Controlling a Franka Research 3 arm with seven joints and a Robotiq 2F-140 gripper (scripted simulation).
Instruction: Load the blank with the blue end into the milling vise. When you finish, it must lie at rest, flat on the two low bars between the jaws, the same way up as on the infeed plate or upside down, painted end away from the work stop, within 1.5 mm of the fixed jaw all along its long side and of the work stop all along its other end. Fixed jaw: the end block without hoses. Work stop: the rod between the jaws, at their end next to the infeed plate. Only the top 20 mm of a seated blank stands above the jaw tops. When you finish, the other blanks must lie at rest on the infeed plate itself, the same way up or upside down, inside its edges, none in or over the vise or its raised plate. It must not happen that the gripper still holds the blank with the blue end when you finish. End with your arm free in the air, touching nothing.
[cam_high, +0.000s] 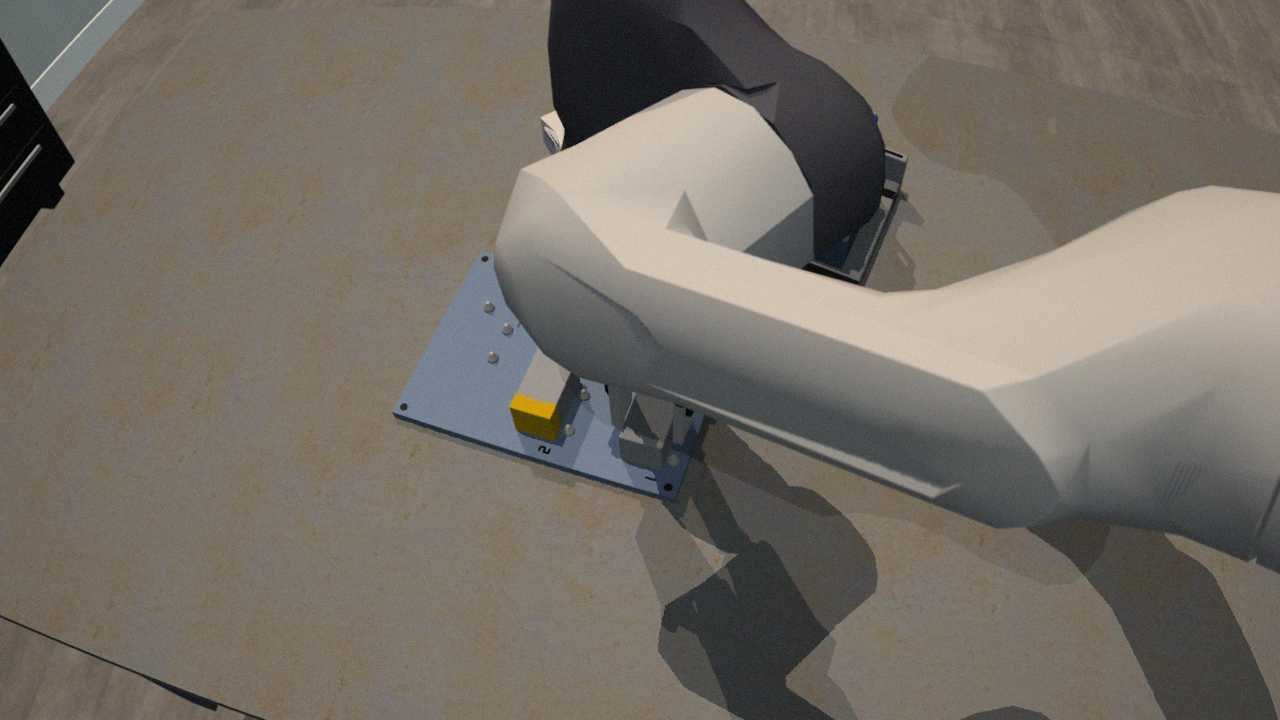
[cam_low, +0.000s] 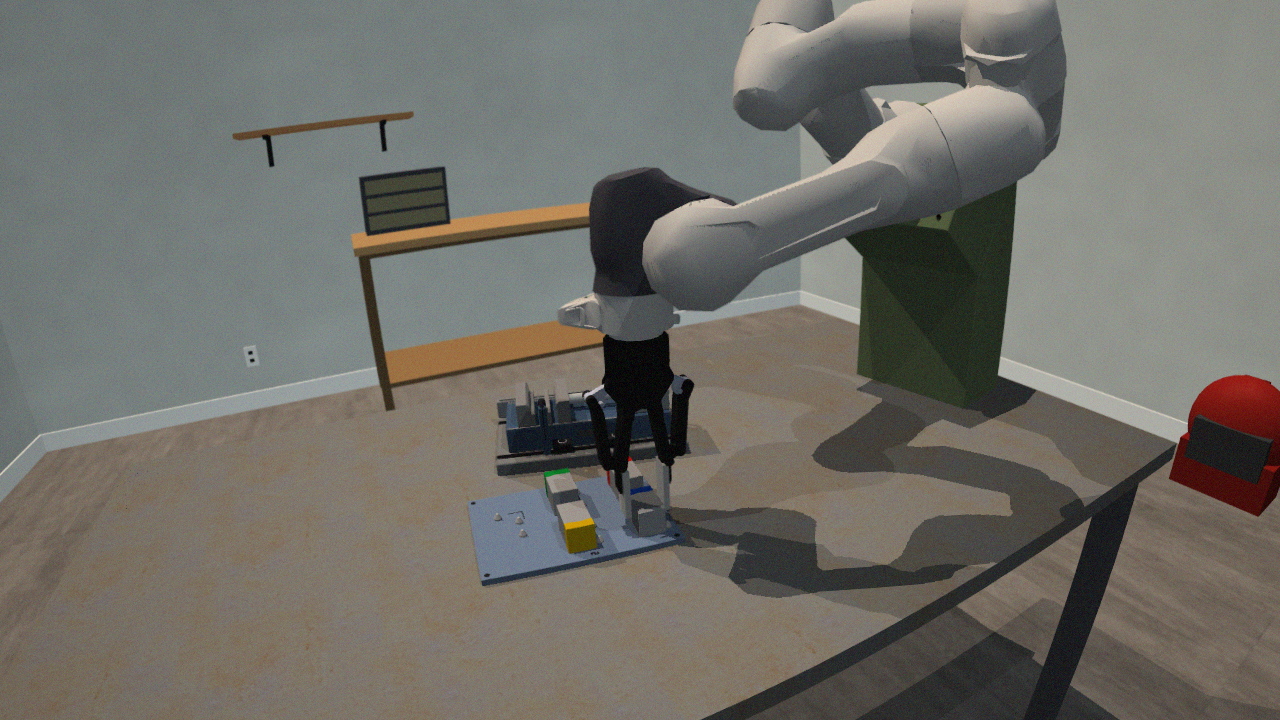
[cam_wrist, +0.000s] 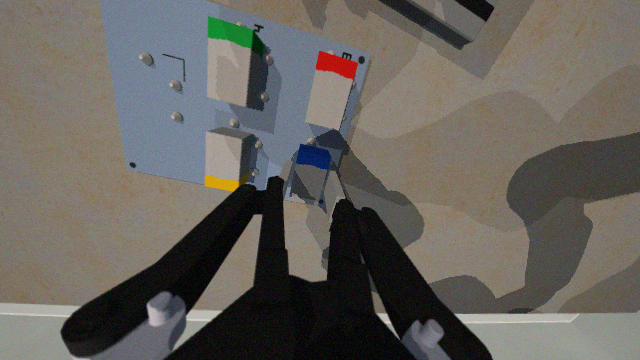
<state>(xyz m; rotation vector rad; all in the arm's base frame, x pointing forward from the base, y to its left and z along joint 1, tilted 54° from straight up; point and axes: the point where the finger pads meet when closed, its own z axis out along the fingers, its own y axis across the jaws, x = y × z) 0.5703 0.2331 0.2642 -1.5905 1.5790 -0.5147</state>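
My hand is 4 cm above the blue-ended blank. The rest, counted from my hand: red-ended blank 9 cm to the right, 4 cm below, 2 cm ahead; then infeed plate 10 cm ahead, 6 cm below, 2 cm to the right; then yellow-ended blank 9 cm ahead, 4 cm below, 2 cm to the left.
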